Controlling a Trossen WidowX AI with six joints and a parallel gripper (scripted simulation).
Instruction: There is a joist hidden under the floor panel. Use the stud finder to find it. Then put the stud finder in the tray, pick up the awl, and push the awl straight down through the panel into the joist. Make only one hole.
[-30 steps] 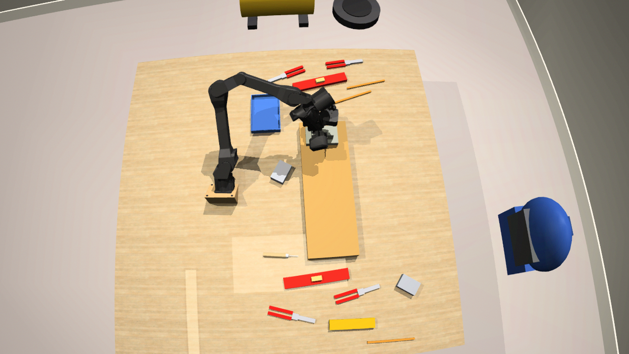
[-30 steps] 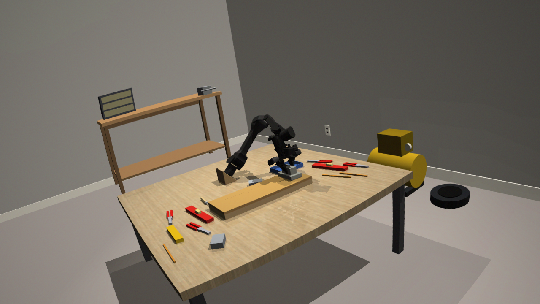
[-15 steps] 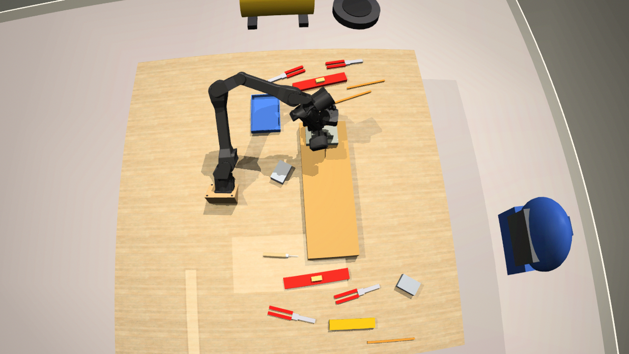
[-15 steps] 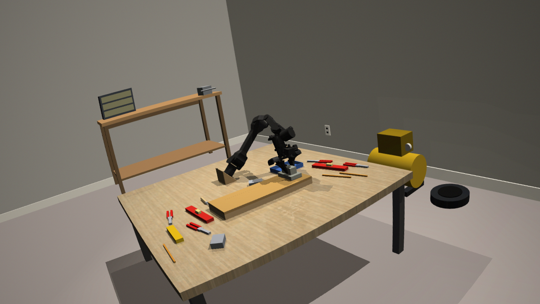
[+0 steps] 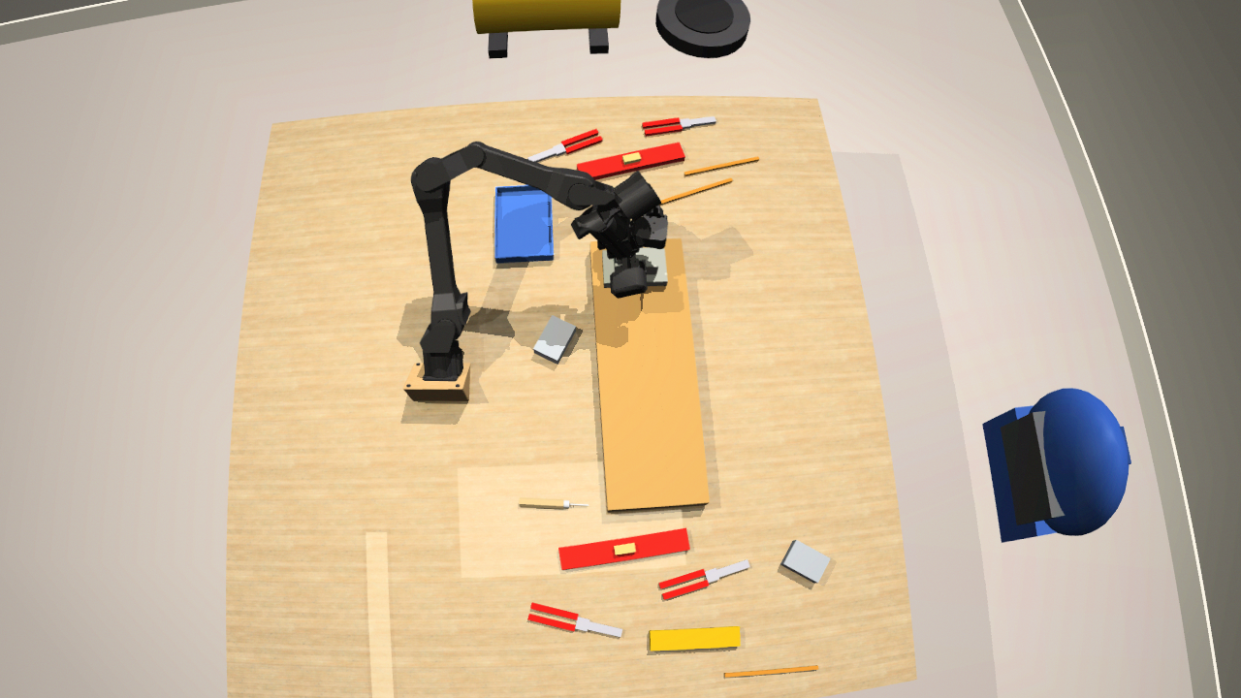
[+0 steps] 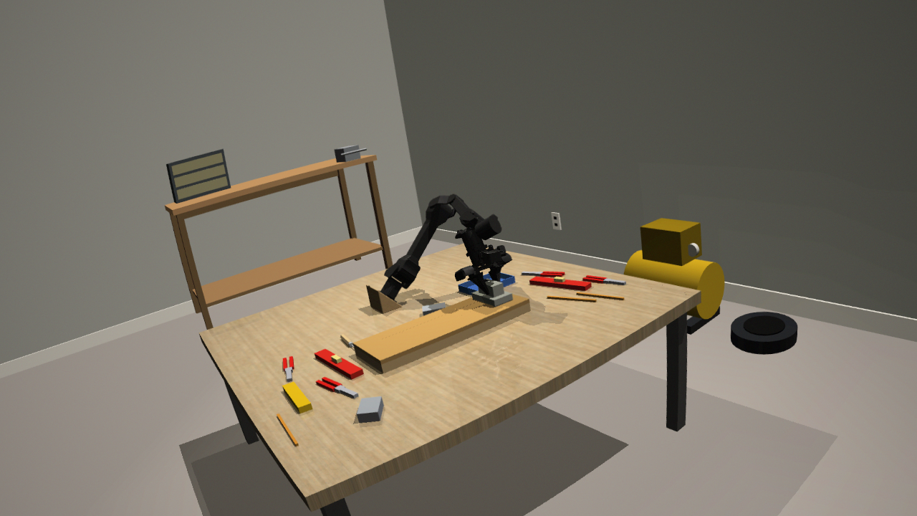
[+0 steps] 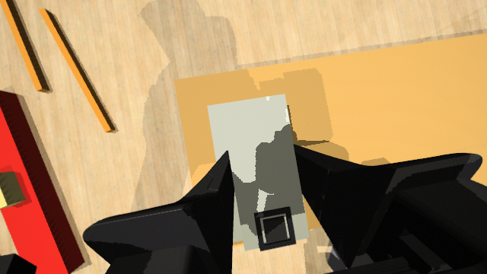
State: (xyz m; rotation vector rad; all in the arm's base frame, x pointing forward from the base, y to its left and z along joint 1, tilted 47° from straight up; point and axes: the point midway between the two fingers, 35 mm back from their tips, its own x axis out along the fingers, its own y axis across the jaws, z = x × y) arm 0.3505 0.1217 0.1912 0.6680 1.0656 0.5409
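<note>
Now: gripper tip 3 cm past the stud finder and 2 cm below it. Also, from my gripper tip: yellow block (11 cm ahead, 69 cm to the right, 6 cm below); awl (14 cm behind, 45 cm to the right, 6 cm below); blue tray (24 cm behind, 11 cm to the left, 5 cm below).
</note>
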